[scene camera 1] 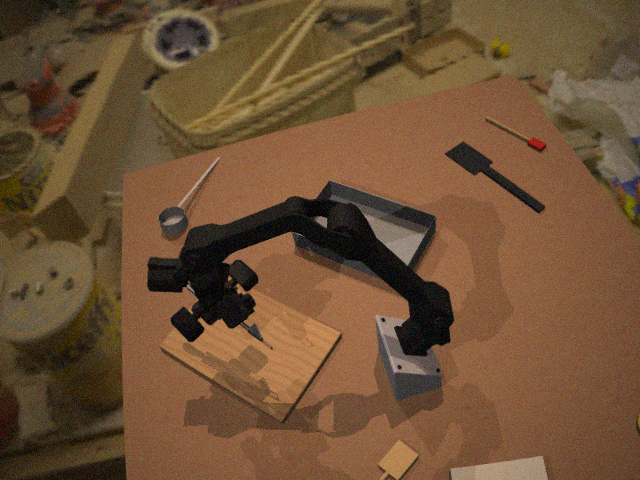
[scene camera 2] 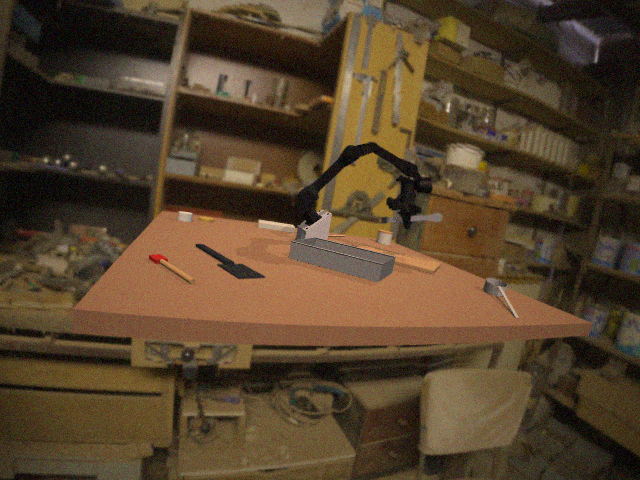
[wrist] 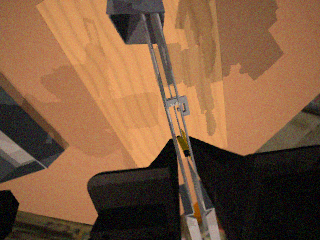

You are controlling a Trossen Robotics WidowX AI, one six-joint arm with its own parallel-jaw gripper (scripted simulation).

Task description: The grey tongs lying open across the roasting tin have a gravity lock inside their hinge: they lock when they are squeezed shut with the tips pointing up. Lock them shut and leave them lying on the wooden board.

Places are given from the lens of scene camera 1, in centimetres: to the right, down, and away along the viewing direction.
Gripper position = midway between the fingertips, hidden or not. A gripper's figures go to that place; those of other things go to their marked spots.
my gripper (scene camera 1: 221, 315): -21, 16, 114
black spatula (scene camera 1: 473, 161): 43, -22, 149
wooden board (scene camera 1: 273, 382): -10, 31, 116
grey roasting tin (scene camera 1: 406, 231): 22, -2, 138
The marked spots on the wooden board and the black spatula are 81 cm apart.
